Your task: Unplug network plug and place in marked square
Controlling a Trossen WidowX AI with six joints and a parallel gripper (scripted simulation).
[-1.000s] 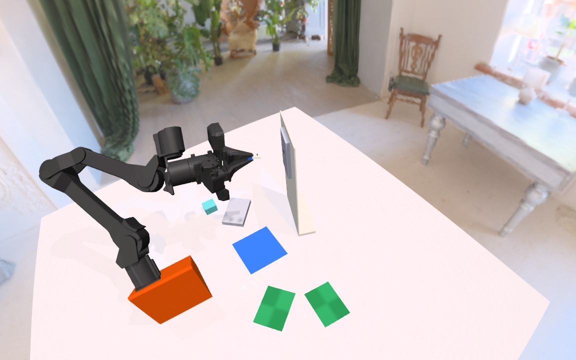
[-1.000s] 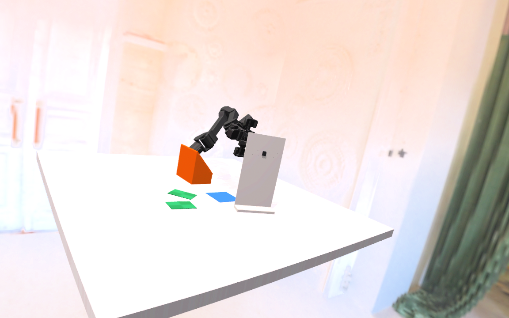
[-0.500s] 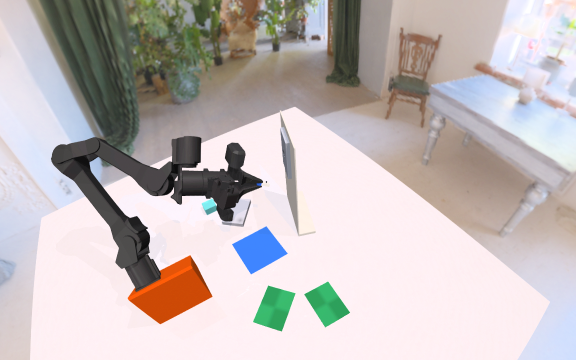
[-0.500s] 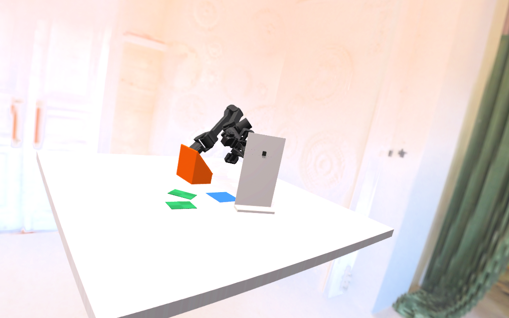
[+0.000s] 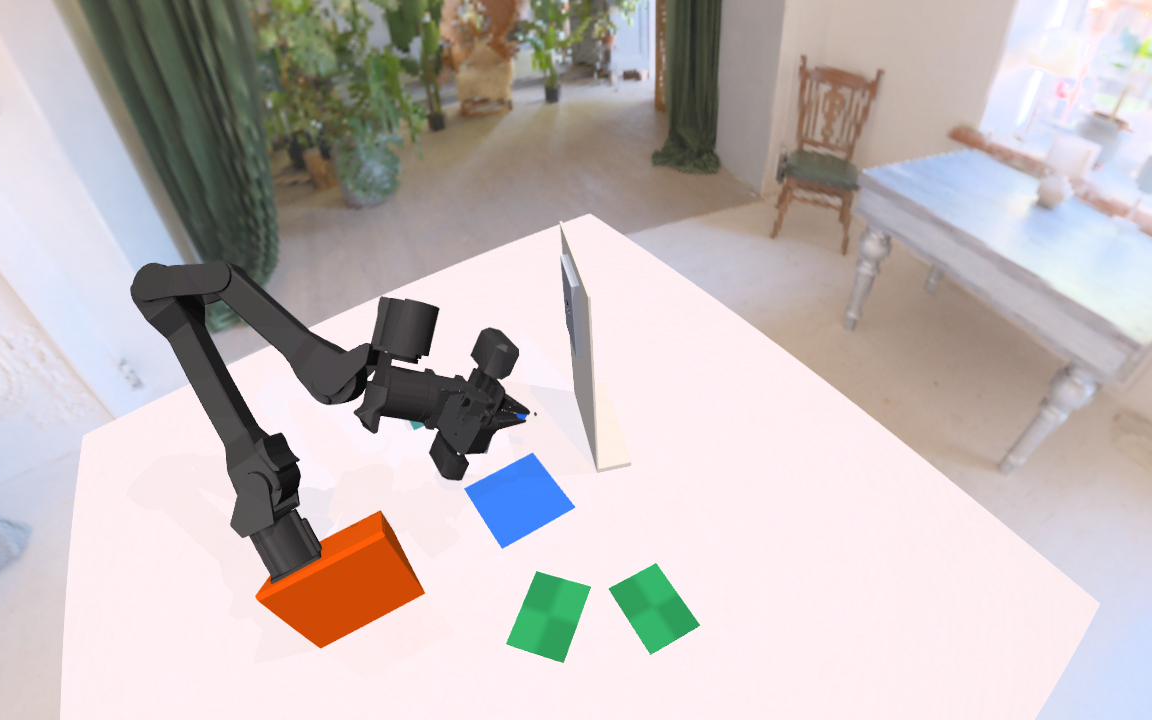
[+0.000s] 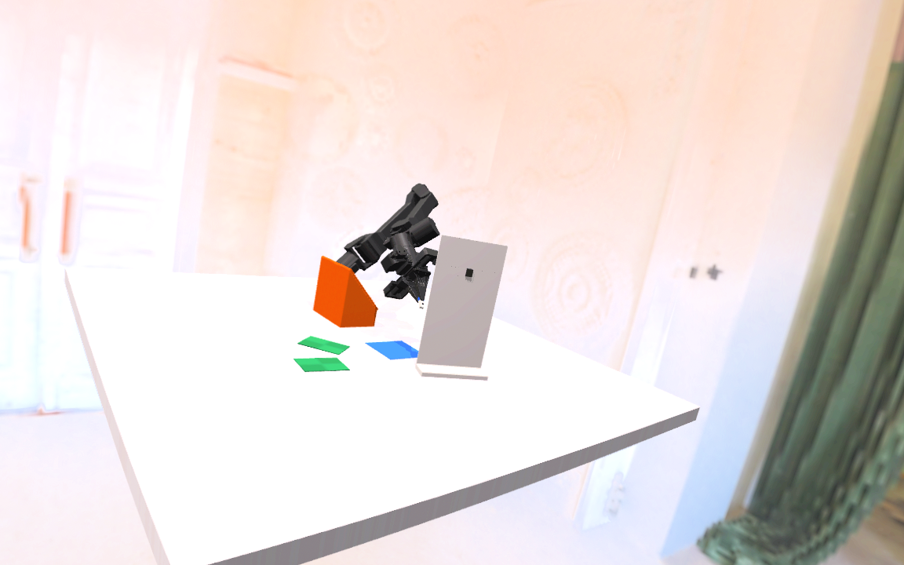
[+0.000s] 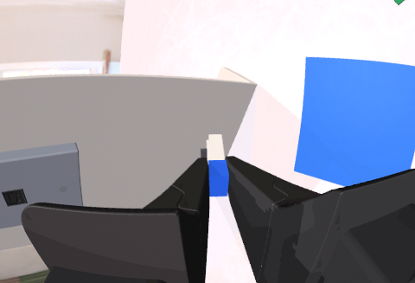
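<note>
The blue marked square lies 4 cm behind my gripper tip, 1 cm to the right of it and 14 cm below it. The rest, counted from my gripper tip: upright panel 12 cm ahead, 2 cm to the left; network plug right at my gripper tip; thin pale tab 1 cm ahead.
</note>
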